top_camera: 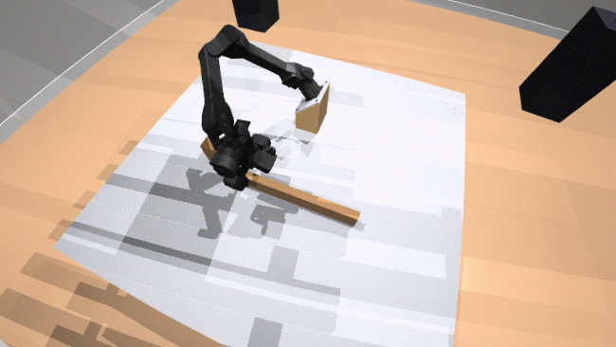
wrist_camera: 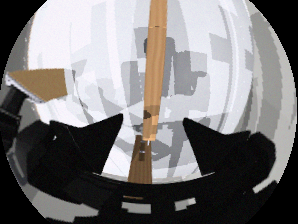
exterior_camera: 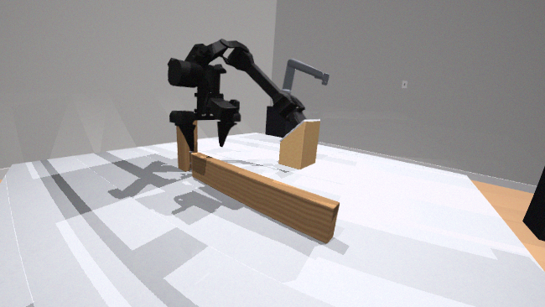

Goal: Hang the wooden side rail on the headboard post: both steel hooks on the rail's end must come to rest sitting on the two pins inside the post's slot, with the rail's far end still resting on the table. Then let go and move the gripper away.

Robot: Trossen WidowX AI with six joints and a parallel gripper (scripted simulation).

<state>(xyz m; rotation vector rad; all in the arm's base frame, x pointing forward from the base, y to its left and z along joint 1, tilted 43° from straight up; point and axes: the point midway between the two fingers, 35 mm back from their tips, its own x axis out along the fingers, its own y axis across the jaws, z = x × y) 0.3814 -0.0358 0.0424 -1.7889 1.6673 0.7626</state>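
Now: gripper tip 1 cm past the upright headboard post, 14 cm to the left of it and 2 cm above it.
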